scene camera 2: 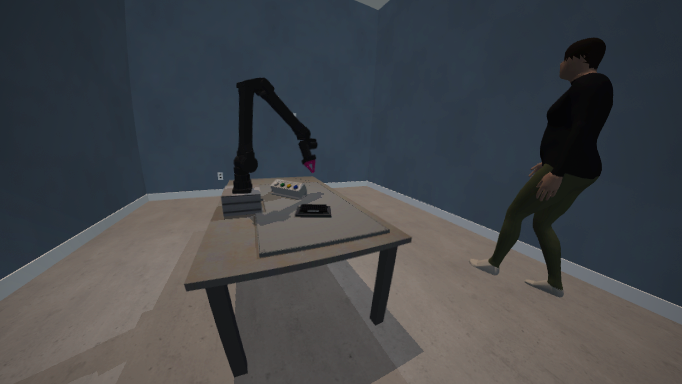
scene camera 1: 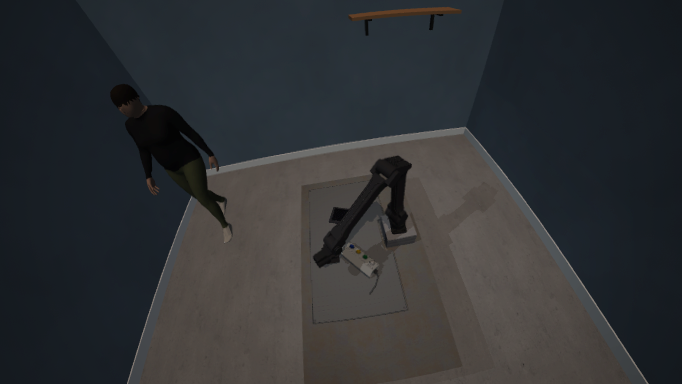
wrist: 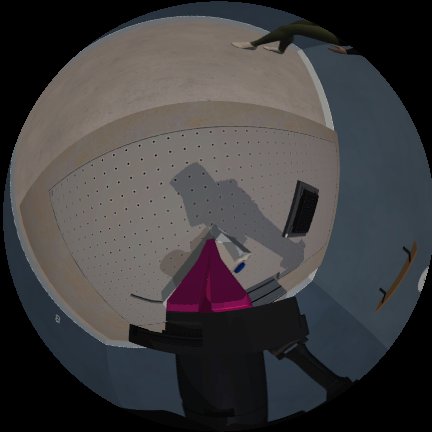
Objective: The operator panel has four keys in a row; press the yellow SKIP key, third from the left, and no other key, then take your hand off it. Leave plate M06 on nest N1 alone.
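Frame: origin at the arm's base, x right, y ahead, z up, level; millimetres.
Seen in the pictures: gripper, between the fingertips: (scene camera 2: 313,172) (wrist: 211,242); arm's base, origin of its link: (scene camera 2: 242,189) (scene camera 1: 397,224).
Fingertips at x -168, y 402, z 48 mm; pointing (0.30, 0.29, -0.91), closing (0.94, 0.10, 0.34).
Offsets run from my fingertips to a thing's middle. "spot": to the spot under its first point. Level surfaces: height alone.
The operator panel {dx -1, dy -158, dz -94 mm} (scene camera 1: 361,261) (scene camera 2: 288,191) is a pale sloped box with four keys in a row: blue, yellow, green and whitish. The yellow key {dx +33, dy -156, dz -72 mm} (scene camera 1: 358,251) (scene camera 2: 289,186) lies between the blue key {dx +68, dy -121, dz -72 mm} (scene camera 1: 352,246) (scene camera 2: 296,187) (wrist: 239,267) and the green key {dx -3, dy -192, dz -72 mm} (scene camera 1: 365,257) (scene camera 2: 282,185). My gripper (scene camera 2: 313,171) (wrist: 211,242), with magenta fingers, is shut and empty, above the panel's blue-key end and apart from it. In the wrist view the fingers hide most of the panel, including the yellow key. The black plate on its dark nest {spot: dx +317, dy -52, dz -111 mm} (scene camera 1: 339,215) (scene camera 2: 313,210) (wrist: 304,210) lies away from the gripper.
A person (scene camera 1: 167,140) (scene camera 2: 575,130) stands on the floor beside the table {dz -149 mm} (scene camera 2: 220,260). The arm's base block (scene camera 1: 399,237) (scene camera 2: 241,203) stands behind the panel. A cable (scene camera 1: 374,284) (wrist: 145,299) runs from the panel's far end. A wooden shelf (scene camera 1: 405,13) (wrist: 400,284) hangs on the wall.
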